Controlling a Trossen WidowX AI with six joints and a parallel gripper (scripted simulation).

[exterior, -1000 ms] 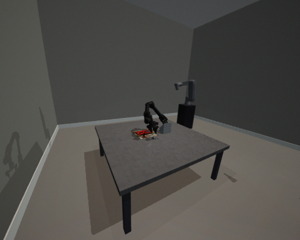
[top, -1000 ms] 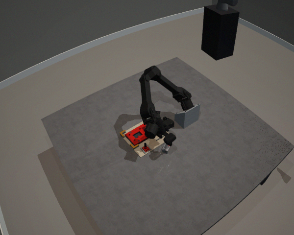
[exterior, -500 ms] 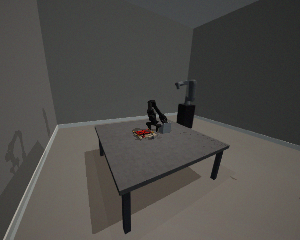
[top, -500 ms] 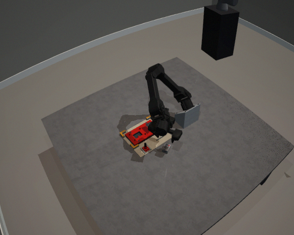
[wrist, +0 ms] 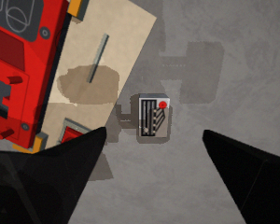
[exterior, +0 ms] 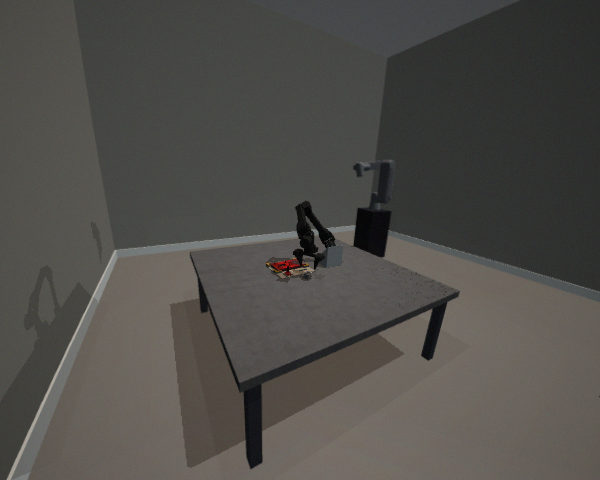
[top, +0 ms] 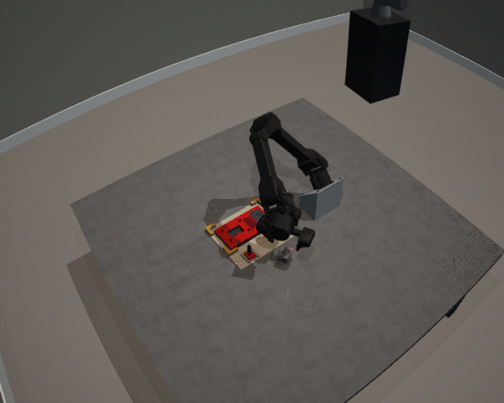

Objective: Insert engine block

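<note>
The engine block lies 50 mm below my gripper tip.
</note>
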